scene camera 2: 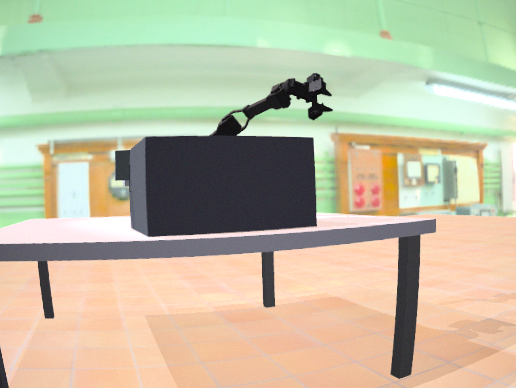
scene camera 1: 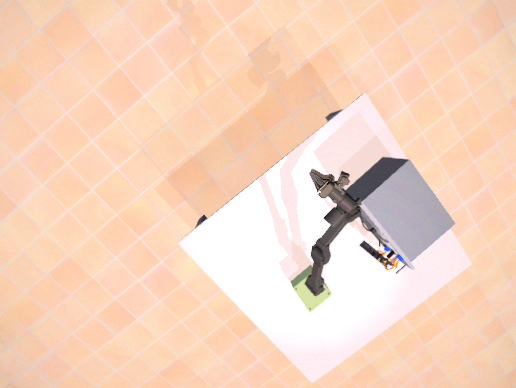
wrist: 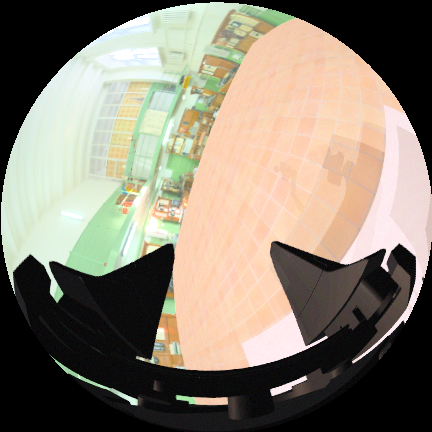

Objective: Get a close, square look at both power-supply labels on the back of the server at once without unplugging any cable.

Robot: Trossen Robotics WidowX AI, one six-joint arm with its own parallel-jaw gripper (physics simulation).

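Seen in the pictures: gripper, between the fingertips: (scene camera 2: 331, 102) (scene camera 1: 310, 170) (wrist: 223, 249); arm's base, origin of its link: (scene camera 1: 317, 288).
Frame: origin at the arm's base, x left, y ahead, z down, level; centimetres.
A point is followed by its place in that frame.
The server (scene camera 1: 412, 215) @(z -9.4, x 6.1, y 60.5 cm) (scene camera 2: 230, 185) @(z 2.6, x 7.4, y 75.4 cm) is a large grey box on the table. In scene camera 1, orange cables (scene camera 1: 389, 266) @(z -1.3, x -15.8, y 38.1 cm) and blue connectors (scene camera 1: 399, 258) @(z -8.8, x -9.4, y 43.2 cm) show beside its lower-left face; what they plug into is too small to tell. The power-supply labels do not show in any view, and the server does not show in the wrist view. My gripper (scene camera 1: 329, 175) (scene camera 2: 330, 102) @(z -28.6, x 61.5, y 30.1 cm) (wrist: 223, 249) @(z -28.6, x 61.5, y 30.1 cm) is open and empty. It hangs above the server's top level, past its upper-left end in scene camera 1. The wrist view faces the room and floor, with the fingers apart.
The table (scene camera 1: 250, 280) @(z 13.8, x 21.0, y -28.6 cm) (scene camera 2: 370, 234) @(z 16.0, x 40.5, y 85.0 cm) carries the arm's green base plate (scene camera 1: 311, 302) @(z -2.9, x -2.8, y -7.0 cm) and the server. A black block (scene camera 1: 369, 246) @(z -2.7, x 2.6, y 35.6 cm) shows near the cables, and a black part (scene camera 2: 122, 165) @(z -4.9, x -17.5, y 46.9 cm) juts from the server's left side in scene camera 2. The arm passes close to the server's cabled face.
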